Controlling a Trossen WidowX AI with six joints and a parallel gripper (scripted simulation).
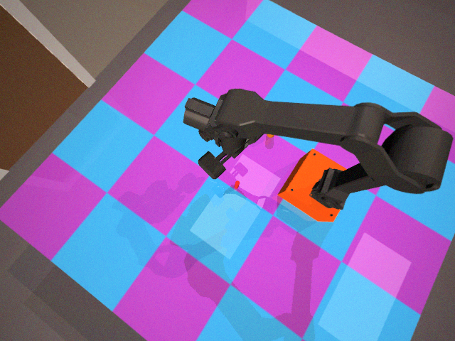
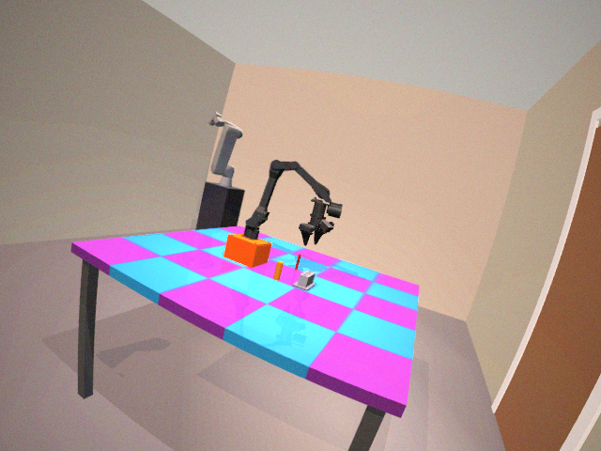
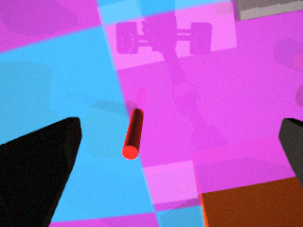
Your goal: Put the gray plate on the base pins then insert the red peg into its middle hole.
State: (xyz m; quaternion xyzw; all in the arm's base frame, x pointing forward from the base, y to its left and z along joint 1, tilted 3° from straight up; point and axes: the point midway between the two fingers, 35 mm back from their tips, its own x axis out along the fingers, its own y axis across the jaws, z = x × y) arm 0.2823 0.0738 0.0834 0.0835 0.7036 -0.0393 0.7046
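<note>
Right now my gripper tip is 11 cm above the red peg, 6 cm past it and 4 cm to the right of it. Round my gripper tip: gray plate: 13 cm to the right, 11 cm below, 7 cm ahead; then orange cylinder: 19 cm to the right, 11 cm below, 4 cm behind; then base: 14 cm below, 13 cm to the right, 7 cm ahead.
</note>
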